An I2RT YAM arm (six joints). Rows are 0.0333 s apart.
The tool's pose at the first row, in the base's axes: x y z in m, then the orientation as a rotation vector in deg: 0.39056, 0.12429, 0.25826, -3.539, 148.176, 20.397
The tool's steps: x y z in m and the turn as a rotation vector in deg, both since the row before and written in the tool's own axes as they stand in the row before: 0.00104, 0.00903, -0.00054, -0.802, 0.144, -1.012; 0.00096, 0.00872, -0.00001, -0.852, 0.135, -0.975; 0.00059, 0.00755, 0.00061, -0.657, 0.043, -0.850; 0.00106, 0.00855, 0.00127, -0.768, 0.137, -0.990; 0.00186, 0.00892, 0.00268, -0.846, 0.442, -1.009; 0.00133, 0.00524, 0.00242, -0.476, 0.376, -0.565; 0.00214, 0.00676, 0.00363, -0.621, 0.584, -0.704; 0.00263, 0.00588, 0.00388, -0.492, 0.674, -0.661; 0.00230, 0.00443, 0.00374, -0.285, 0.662, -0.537; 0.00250, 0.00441, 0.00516, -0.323, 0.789, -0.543; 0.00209, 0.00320, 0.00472, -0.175, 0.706, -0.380; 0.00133, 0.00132, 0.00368, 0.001, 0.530, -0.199; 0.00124, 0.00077, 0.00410, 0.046, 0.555, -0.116; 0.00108, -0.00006, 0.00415, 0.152, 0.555, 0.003
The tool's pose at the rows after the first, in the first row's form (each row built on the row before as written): 0.38838, 0.13288, 0.26034, -5.158, 148.060, 21.072; 0.38637, 0.14126, 0.26197, -6.745, 147.915, 21.823; 0.38498, 0.14865, 0.26302, -8.081, 147.716, 22.362; 0.38319, 0.15716, 0.26355, -9.657, 147.555, 22.993; 0.38114, 0.16639, 0.26262, -11.360, 147.661, 23.721; 0.38000, 0.17204, 0.26128, -12.350, 147.838, 24.131; 0.37829, 0.17946, 0.25893, -13.627, 148.158, 24.678; 0.37634, 0.18607, 0.25592, -14.834, 148.587, 25.072; 0.37485, 0.19128, 0.25282, -15.811, 149.059, 25.240; 0.37371, 0.19692, 0.24844, -16.851, 149.642, 25.451; 0.37296, 0.20131, 0.24431, -17.611, 150.204, 25.526; 0.37291, 0.20367, 0.24092, -18.028, 150.666, 25.435; 0.37322, 0.20567, 0.23707, -18.332, 151.180, 25.310; 0.37390, 0.20693, 0.23303, -18.447, 151.741, 25.081
